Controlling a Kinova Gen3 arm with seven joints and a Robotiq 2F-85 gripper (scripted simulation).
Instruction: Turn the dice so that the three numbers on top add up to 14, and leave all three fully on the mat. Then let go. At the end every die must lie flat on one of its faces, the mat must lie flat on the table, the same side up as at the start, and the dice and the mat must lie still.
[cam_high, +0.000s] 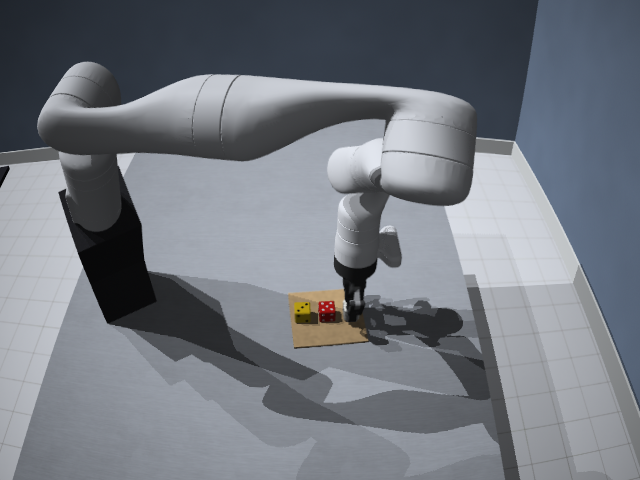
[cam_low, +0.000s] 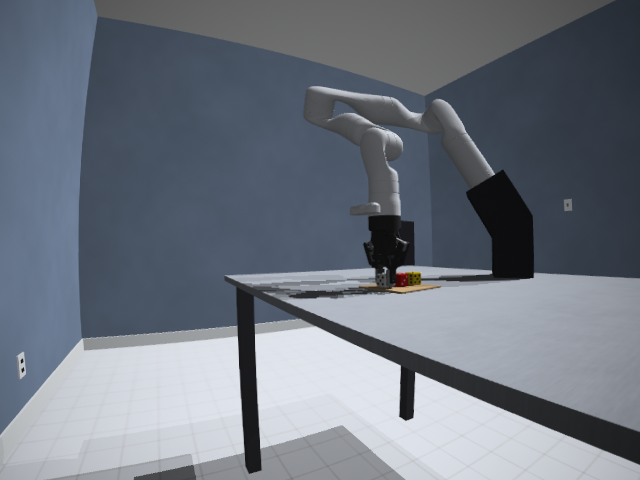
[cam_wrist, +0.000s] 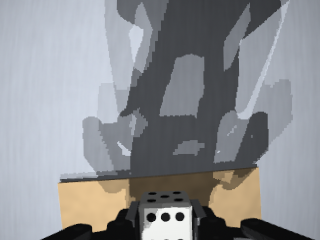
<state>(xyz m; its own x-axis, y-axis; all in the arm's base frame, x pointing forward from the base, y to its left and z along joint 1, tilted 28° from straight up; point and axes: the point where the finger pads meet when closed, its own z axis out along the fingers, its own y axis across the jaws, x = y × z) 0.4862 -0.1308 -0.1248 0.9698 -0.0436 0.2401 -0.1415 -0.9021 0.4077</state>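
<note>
Right now my hand is 10 mm above the white die. From my hand the other things lie so: tan mat: 50 mm behind, 10 mm to the left, 30 mm below; then red die: 50 mm behind, 10 mm to the left, 10 mm below; then yellow die: 90 mm behind, 10 mm to the left, 10 mm below.
</note>
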